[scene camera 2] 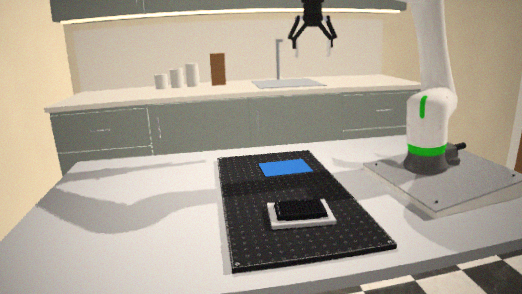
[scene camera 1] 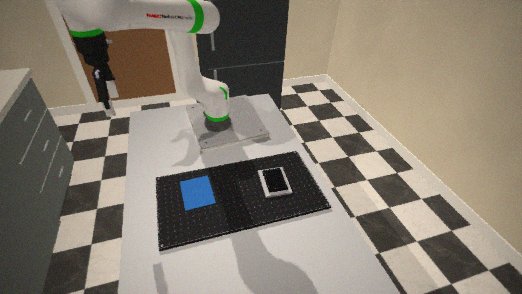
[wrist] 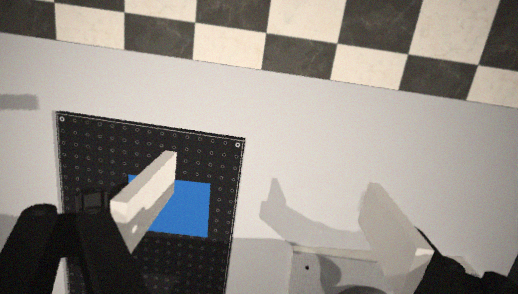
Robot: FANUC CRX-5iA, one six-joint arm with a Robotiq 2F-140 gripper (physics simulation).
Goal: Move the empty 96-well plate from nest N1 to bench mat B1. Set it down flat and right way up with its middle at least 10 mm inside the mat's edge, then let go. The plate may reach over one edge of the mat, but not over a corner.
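Pixels of known places: gripper, fingertip midpoint: (scene camera 2: 312, 57) (scene camera 1: 113, 106) (wrist: 269, 187); arm's base at its link origin: (scene camera 2: 425, 165) (scene camera 1: 217, 122).
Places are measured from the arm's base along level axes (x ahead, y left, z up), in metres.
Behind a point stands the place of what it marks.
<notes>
The black 96-well plate (scene camera 1: 276, 180) {z -0.005, x 0.516, y 0.122 m} (scene camera 2: 301, 209) {z -0.002, x 0.508, y 0.133 m} sits flat in the white nest N1 (scene camera 1: 278, 194) {z -0.019, x 0.583, y 0.101 m} (scene camera 2: 302, 224) {z -0.019, x 0.521, y 0.177 m}. The blue bench mat B1 (scene camera 1: 197, 193) {z -0.026, x 0.444, y -0.222 m} (scene camera 2: 286, 167) {z -0.026, x 0.430, y -0.216 m} (wrist: 192, 207) {z -0.026, x 0.384, y -0.223 m} lies flat on the black perforated board, apart from the nest, and nothing is on it. My gripper (scene camera 1: 111, 100) {z 0.342, x 0.232, y -0.451 m} (scene camera 2: 313, 50) {z 0.342, x 0.232, y -0.451 m} (wrist: 269, 187) {z 0.342, x 0.232, y -0.451 m} is open and empty, with its fingers wide apart. It hangs high above table level, far from the plate. In the wrist view one finger hides part of the mat; the plate does not show there.
The black perforated board (scene camera 1: 175, 230) {z -0.028, x 0.594, y -0.342 m} (scene camera 2: 250, 252) {z -0.028, x 0.667, y 0.240 m} (wrist: 90, 150) {z -0.028, x 0.591, y -0.337 m} lies on the light table (scene camera 1: 140, 150) {z -0.041, x 0.039, y -0.426 m} (scene camera 2: 150, 250) {z -0.041, x 0.890, y 0.152 m} (wrist: 310, 130) {z -0.041, x 0.151, y -0.400 m}. The arm's base plate (scene camera 1: 240, 125) {z -0.006, x 0.060, y 0.113 m} (scene camera 2: 440, 195) {z -0.010, x 0.100, y 0.184 m} stands beside it. A counter (scene camera 2: 125, 96) with canisters and a sink is in the background.
</notes>
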